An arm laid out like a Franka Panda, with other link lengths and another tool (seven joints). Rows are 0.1 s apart.
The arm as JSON. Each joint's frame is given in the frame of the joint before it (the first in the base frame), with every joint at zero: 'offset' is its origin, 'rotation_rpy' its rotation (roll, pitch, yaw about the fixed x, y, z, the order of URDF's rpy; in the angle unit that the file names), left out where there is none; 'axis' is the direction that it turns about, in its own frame. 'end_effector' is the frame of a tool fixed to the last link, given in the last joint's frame.
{
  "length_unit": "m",
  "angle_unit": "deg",
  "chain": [
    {
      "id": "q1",
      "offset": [
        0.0,
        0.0,
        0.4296
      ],
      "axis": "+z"
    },
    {
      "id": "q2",
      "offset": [
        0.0,
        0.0,
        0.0
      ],
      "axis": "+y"
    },
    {
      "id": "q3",
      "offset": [
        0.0,
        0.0,
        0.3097
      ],
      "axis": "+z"
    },
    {
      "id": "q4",
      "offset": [
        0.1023,
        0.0,
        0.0
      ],
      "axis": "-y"
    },
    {
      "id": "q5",
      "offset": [
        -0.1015,
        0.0,
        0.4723
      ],
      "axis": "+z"
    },
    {
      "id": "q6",
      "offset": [
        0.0,
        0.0,
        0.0
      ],
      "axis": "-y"
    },
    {
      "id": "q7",
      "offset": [
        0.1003,
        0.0,
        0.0
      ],
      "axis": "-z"
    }
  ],
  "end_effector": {
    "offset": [
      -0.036,
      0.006,
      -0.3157
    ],
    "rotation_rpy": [
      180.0,
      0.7,
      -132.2
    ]
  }
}
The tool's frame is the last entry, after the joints.
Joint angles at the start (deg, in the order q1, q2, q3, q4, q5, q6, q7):
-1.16, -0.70, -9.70, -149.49, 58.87, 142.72, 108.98
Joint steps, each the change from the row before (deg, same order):
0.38, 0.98, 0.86, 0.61, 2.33, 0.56, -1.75
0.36, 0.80, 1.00, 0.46, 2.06, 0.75, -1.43
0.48, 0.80, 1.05, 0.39, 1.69, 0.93, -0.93
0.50, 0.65, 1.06, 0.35, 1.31, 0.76, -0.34
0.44, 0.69, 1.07, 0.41, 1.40, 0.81, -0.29
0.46, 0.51, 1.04, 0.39, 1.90, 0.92, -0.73
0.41, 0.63, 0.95, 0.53, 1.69, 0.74, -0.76
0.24, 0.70, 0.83, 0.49, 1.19, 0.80, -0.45
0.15, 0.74, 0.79, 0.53, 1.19, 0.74, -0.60
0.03, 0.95, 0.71, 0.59, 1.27, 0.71, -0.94
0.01, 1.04, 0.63, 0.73, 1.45, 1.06, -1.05
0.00, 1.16, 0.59, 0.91, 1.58, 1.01, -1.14
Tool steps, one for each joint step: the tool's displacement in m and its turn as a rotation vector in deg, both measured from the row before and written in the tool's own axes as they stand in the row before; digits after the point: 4 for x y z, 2 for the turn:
0.0085, 0.0002, 0.0080, -0.29, 0.60, -0.76
0.0084, -0.0008, 0.0080, -0.31, 0.38, -0.75
0.0076, -0.0023, 0.0091, -0.19, 0.06, -0.63
0.0085, -0.0036, 0.0089, 0.03, 0.03, -0.41
0.0082, -0.0029, 0.0086, -0.06, 0.05, -0.24
0.0096, -0.0017, 0.0070, -0.41, 0.30, -0.31
0.0091, -0.0016, 0.0071, -0.27, 0.30, -0.39
0.0052, -0.0010, 0.0065, -0.24, -0.02, -0.20
0.0045, -0.0006, 0.0062, -0.25, 0.01, -0.23
0.0020, -0.0002, 0.0066, -0.25, -0.03, -0.25
0.0006, 0.0027, 0.0056, -0.66, -0.17, -0.13
0.0010, 0.0037, 0.0057, -0.71, -0.08, -0.07

